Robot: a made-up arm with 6 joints. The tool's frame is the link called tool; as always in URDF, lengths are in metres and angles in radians.
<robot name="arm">
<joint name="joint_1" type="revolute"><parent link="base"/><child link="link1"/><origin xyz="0 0 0.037" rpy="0 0 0"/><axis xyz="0 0 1"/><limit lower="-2.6" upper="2.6"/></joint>
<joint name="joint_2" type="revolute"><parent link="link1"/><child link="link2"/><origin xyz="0.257 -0.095 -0.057" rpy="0 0 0"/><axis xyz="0 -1 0"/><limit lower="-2.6" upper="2.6"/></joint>
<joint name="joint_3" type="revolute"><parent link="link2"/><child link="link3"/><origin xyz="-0.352 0.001 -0.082" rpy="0 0 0"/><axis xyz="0 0 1"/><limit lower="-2.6" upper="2.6"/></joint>
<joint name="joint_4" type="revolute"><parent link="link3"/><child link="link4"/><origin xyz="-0.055 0.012 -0.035" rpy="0 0 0"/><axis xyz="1 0 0"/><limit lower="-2.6" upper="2.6"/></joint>
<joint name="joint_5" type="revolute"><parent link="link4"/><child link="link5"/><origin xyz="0.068 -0.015 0.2" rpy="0 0 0"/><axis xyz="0 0 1"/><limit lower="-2.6" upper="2.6"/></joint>
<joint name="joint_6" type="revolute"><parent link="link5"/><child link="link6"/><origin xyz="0.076 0.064 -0.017" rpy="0 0 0"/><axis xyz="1 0 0"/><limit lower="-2.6" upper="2.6"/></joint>
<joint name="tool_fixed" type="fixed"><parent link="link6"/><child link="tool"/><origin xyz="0 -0.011 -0.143" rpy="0 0 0"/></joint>
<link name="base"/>
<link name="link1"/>
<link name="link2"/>
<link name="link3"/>
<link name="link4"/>
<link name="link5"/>
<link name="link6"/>
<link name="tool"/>
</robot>
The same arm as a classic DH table. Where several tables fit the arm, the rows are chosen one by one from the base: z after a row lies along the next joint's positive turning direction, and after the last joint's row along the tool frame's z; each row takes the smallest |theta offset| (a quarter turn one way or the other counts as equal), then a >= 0, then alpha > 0; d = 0 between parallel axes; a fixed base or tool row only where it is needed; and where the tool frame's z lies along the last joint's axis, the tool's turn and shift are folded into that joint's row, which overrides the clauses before.
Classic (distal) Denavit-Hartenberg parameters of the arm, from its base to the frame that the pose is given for. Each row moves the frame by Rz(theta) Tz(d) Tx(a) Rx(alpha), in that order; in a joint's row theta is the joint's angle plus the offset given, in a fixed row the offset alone. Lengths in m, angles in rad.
joint_1: theta0 0, d -0.02, a 0.257, alpha 1.5708
joint_2: theta0 0, d 0.094, a -0.352, alpha -1.5708
joint_3: theta0 1.5708, d -0.117, a 0.012, alpha 1.5708
joint_4: theta0 0, d 0.013, a -0.015, alpha -1.5708
joint_5: theta0 0, d 0.183, a 0.064, alpha 1.5708
joint_6: theta0 0, d 0.076, a -0.011, alpha -1.5708
tool (fixed): theta0 -1.5708, d -0.143, a 0, alpha 0
Joint limits (rad, base to tool): -2.6..2.6 -2.6..2.6 -2.6..2.6 -2.6..2.6 -2.6..2.6 -2.6..2.6

